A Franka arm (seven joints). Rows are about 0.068 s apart.
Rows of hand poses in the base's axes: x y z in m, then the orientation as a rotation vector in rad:
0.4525 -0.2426 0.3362 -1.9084 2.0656 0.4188
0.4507 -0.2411 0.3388 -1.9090 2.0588 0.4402
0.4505 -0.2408 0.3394 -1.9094 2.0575 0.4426
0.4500 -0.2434 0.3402 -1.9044 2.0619 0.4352
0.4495 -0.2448 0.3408 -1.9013 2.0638 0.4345
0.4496 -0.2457 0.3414 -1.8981 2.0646 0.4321
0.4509 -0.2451 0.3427 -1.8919 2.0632 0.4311
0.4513 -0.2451 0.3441 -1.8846 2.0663 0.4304
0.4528 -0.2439 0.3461 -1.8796 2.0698 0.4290
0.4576 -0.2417 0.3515 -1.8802 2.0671 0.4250
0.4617 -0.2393 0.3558 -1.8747 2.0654 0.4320
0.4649 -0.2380 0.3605 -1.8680 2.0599 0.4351
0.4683 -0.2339 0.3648 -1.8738 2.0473 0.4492
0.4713 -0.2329 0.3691 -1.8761 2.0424 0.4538
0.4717 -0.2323 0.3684 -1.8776 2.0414 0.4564
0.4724 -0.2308 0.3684 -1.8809 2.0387 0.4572
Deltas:
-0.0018 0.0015 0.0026 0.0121 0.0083 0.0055
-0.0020 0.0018 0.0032 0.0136 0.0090 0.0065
-0.0025 -0.0008 0.0040 0.0107 0.0057 0.0010
-0.0030 -0.0022 0.0046 0.0110 0.0054 -0.0016
-0.0029 -0.0031 0.0052 0.0112 0.0034 -0.0041
-0.0016 -0.0025 0.0065 0.0147 0.0000 -0.0073
-0.0012 -0.0025 0.0079 0.0164 -0.0010 -0.0129
0.0003 -0.0013 0.0099 0.0165 -0.0014 -0.0173
0.0051 0.0009 0.0153 0.0160 -0.0051 -0.0164
0.0092 0.0033 0.0196 0.0226 -0.0039 -0.0182
0.0124 0.0046 0.0243 0.0302 -0.0075 -0.0198
0.0158 0.0087 0.0286 0.0399 -0.0049 -0.0099
0.0188 0.0097 0.0329 0.0433 -0.0043 -0.0062
0.0192 0.0103 0.0322 0.0441 -0.0029 -0.0046
0.0199 0.0118 0.0322 0.0442 -0.0029 -0.0016

